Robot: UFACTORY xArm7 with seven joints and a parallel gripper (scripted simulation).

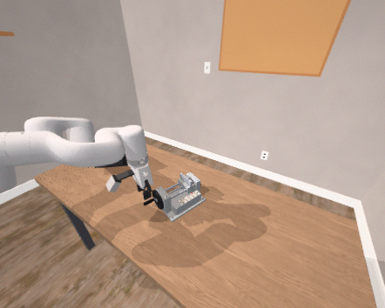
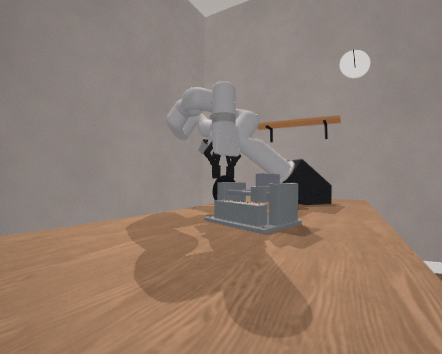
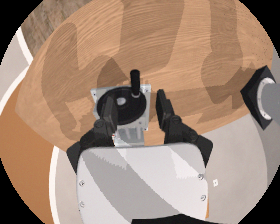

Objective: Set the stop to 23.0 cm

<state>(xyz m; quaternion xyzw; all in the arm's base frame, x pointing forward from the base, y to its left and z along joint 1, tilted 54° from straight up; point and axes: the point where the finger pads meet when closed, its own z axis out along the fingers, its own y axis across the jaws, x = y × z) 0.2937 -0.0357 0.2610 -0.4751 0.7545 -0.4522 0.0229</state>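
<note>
My gripper is now 2 cm short of the handwheel, 1 cm to the right of it and 7 cm above it. From my hand the other things lie so: sliding stop block: 15 cm ahead, 13 cm to the left, 4 cm below.
</note>
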